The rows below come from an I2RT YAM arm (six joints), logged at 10 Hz.
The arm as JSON. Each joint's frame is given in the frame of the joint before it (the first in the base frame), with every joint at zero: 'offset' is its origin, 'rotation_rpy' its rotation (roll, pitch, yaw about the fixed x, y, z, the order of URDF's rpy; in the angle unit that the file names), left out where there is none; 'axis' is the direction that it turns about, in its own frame. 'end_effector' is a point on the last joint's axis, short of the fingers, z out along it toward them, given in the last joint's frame.
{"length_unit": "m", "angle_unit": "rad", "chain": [
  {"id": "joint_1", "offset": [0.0, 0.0, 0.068], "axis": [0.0, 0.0, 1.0]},
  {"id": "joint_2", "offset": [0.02, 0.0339, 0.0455], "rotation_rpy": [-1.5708, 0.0, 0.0], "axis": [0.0, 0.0, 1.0]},
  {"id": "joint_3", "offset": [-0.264, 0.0, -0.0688], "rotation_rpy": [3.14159, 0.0, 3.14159], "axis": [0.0, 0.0, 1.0]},
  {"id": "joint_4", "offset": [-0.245, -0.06, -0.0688], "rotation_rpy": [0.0, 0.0, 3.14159], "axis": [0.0, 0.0, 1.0]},
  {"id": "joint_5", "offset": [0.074, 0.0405, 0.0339], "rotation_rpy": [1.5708, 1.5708, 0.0], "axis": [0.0, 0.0, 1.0]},
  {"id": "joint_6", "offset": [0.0, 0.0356, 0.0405], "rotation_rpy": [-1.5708, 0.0, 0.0], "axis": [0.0, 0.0, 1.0]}
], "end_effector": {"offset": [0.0, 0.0, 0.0], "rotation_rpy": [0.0, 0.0, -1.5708]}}
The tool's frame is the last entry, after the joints.
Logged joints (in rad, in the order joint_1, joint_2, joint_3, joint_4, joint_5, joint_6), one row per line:
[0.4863 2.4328 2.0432 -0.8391 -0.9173 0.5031]
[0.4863 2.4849 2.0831 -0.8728 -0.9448 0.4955]
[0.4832 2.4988 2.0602 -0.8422 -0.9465 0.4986]
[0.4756 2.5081 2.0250 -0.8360 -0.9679 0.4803]
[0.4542 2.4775 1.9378 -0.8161 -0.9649 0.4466]
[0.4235 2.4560 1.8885 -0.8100 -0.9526 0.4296]
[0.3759 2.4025 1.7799 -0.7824 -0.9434 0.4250]
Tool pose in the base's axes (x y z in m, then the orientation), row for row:
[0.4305 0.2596 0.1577 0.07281 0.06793 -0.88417 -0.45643]
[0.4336 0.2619 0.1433 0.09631 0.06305 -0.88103 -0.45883]
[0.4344 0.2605 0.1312 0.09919 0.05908 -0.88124 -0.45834]
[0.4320 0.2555 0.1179 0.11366 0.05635 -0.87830 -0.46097]
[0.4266 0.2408 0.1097 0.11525 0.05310 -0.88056 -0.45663]
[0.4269 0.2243 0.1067 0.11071 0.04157 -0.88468 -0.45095]
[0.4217 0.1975 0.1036 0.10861 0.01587 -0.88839 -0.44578]
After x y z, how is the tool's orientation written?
As a quaternion, w x y z.
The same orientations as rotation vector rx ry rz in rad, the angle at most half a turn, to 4 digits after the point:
[0.2040 -2.6559 -1.3710]
[0.1868 -2.6100 -1.3593]
[0.1747 -2.6063 -1.3555]
[0.1653 -2.5759 -1.3519]
[0.1556 -2.5801 -1.3380]
[0.1221 -2.5990 -1.3248]
[0.0467 -2.6131 -1.3112]

